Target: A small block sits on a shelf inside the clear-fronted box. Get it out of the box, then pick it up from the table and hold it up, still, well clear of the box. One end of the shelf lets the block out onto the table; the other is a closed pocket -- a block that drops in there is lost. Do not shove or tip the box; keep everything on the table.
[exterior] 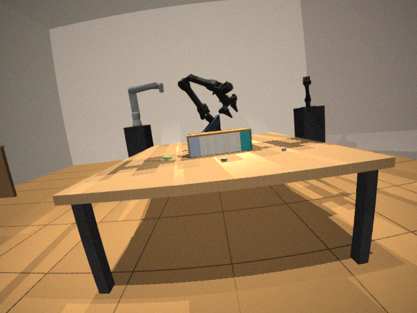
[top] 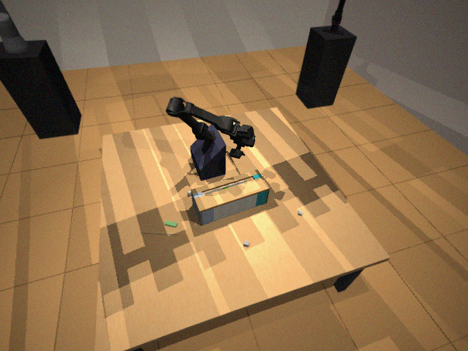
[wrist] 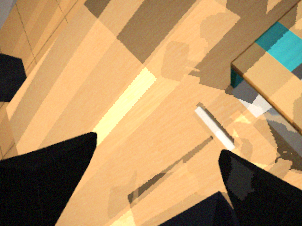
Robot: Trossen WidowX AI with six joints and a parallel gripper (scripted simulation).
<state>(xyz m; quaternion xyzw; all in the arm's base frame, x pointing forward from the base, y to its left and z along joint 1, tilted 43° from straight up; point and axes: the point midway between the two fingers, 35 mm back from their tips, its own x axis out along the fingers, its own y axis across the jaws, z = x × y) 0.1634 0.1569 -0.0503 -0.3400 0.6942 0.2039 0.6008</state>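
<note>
Right now my gripper tip is 15 cm short of the small green block, 16 cm to the left of it and 14 cm above it. Round my gripper tip: long box: 14 cm ahead, 14 cm to the right, 16 cm below; then thin stick: 26 cm ahead, 53 cm to the right, 22 cm below.
</note>
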